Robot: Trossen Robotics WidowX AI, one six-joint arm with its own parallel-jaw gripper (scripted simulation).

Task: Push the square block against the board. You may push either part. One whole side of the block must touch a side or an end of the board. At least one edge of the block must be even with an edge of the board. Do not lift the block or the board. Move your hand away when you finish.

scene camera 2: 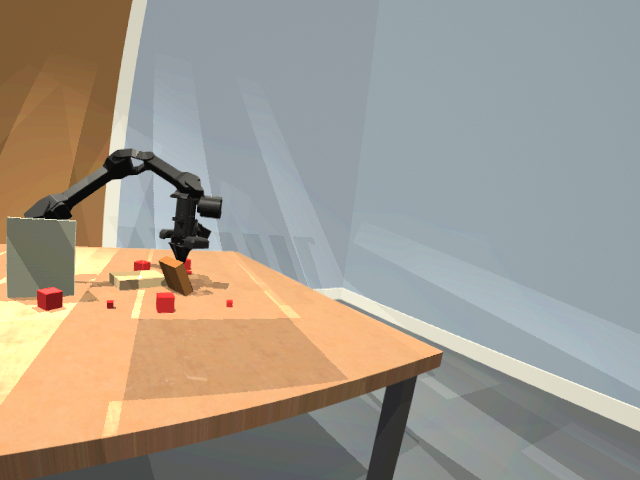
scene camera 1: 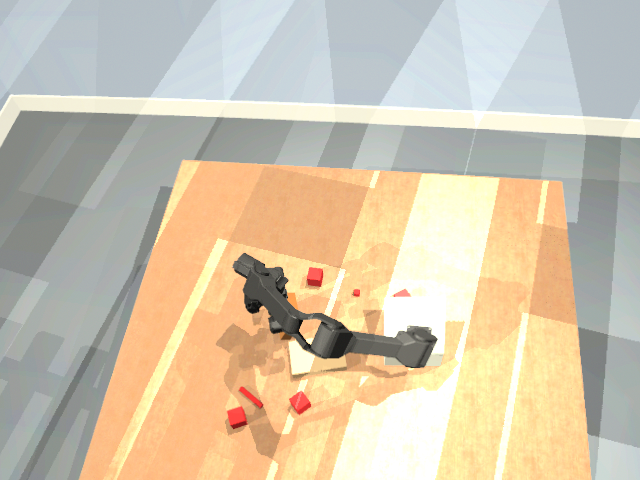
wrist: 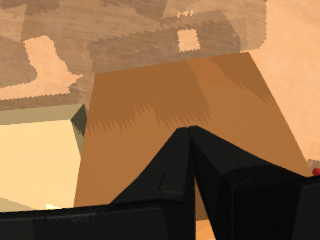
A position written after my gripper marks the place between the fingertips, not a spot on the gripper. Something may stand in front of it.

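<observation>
My gripper (scene camera 2: 180, 267) is shut with nothing in it, and the wrist view gives me the gripper (wrist: 188, 137) too. I can also see a cream block (scene camera 1: 303, 363), and I find the block (scene camera 2: 121, 280) again from another camera. A brown board (scene camera 2: 174, 271) is visible as well, and in the wrist view I see the board (wrist: 131, 114).
</observation>
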